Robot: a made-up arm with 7 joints. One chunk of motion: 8 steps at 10 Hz.
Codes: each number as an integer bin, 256 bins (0 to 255) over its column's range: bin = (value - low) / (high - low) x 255, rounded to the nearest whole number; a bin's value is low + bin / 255 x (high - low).
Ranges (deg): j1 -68..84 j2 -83..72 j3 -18..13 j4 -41..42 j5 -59..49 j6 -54..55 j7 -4..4
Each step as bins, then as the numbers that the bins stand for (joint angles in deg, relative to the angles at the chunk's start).
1 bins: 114 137 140 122 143 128 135
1 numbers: -0.05 0.27 -0.98 -1.29 1.56 0.71 0.24
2 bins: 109 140 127 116 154 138 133
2 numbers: -3.03 2.10 -2.56 -3.24 6.22 4.99 0.17
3 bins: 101 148 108 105 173 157 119
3 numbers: -7.80 6.96 -4.87 -6.82 14.27 13.11 -0.27
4 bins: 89 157 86 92 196 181 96
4 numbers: -14.95 12.43 -7.55 -11.05 24.01 23.37 -0.99
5 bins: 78 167 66 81 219 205 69
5 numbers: -21.51 18.51 -9.98 -14.64 33.75 33.63 -1.84
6 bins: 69 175 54 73 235 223 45
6 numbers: -26.87 23.37 -11.44 -17.24 40.53 41.32 -2.59
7 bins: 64 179 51 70 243 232 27
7 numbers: -29.85 25.80 -11.80 -18.22 43.92 45.17 -3.15
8 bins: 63 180 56 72 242 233 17
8 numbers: -30.45 26.41 -11.19 -17.56 43.49 45.60 -3.47
